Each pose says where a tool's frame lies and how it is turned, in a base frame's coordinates. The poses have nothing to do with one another.
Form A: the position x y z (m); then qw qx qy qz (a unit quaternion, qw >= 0).
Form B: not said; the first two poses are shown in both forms.
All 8 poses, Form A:
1: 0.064 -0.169 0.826 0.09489 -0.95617 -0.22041 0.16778
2: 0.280 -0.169 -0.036 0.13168 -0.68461 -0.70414 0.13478
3: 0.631 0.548 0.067 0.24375 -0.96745 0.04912 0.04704
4: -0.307 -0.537 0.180 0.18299 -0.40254 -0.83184 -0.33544
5: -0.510 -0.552 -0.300 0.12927 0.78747 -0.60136 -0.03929
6: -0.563 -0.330 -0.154 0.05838 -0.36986 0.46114 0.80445
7: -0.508 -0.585 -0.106 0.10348 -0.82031 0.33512 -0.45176
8: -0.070 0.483 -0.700 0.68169 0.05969 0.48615 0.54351
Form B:
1: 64 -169 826 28.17 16.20 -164.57
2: 280 -169 -36 91.60 -0.05 -158.28
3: 631 548 67 -4.16 6.60 -151.96
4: -307 -537 180 138.07 -35.06 149.88
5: -510 -552 -300 -74.05 -5.37 165.41
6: -563 -330 -154 -161.04 40.46 66.69
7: -508 -585 -106 -60.28 -42.21 -140.36
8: -70 483 -700 94.54 36.72 49.54
